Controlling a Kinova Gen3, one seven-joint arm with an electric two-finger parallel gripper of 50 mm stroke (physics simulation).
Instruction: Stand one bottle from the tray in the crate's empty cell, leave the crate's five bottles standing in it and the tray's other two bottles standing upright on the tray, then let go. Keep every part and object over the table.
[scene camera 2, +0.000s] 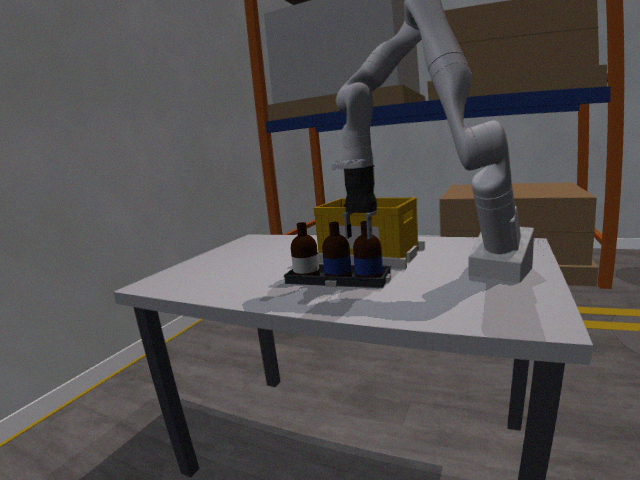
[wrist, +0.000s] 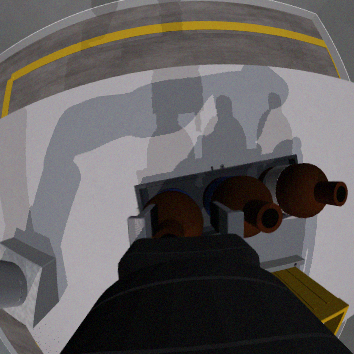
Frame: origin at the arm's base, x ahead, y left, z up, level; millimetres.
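Seen in the pictures: gripper, between the fingertips: (scene camera 2: 359, 237) (wrist: 183, 213); arm's base, origin of its link: (scene camera 2: 501, 242) (wrist: 10, 283).
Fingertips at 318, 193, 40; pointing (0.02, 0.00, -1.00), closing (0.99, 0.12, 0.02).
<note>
Offsets run from my fingertips to a thing's top centre, as dx, dy, dz. "spot": to the spot under its first point. Level surfaces: height alone.
Three brown bottles stand upright on the black tray (scene camera 2: 310, 280) (wrist: 152, 187): a white-label bottle @[+162, +29, +39] (scene camera 2: 303, 250) (wrist: 301, 190) at the left in the scene view, a blue-label middle bottle @[+71, +6, +39] (scene camera 2: 336, 250) (wrist: 240, 192), and a blue-label right bottle @[-12, -18, +39] (scene camera 2: 367, 263) (wrist: 180, 212). My gripper (scene camera 2: 358, 235) (wrist: 183, 213) is open and empty, pointing down. Its fingertips are at about neck height near the right bottle; in the wrist view that bottle's shoulder shows between the fingers. The yellow crate @[+98, -221, +54] (scene camera 2: 394, 235) (wrist: 302, 287) stands behind the tray. Its cells and bottles are hidden by its walls and my gripper.
The middle bottle stands close beside one finger. Low grey strips @[spot: -50, -224, -105] (scene camera 2: 412, 254) border the crate's base. The robot's base (scene camera 2: 500, 266) (wrist: 35, 280) stands at the right of the table @[dz -121] (scene camera 2: 206, 281). A shelf rack (scene camera 2: 263, 155) and cardboard boxes (scene camera 2: 553, 214) stand behind the table.
</note>
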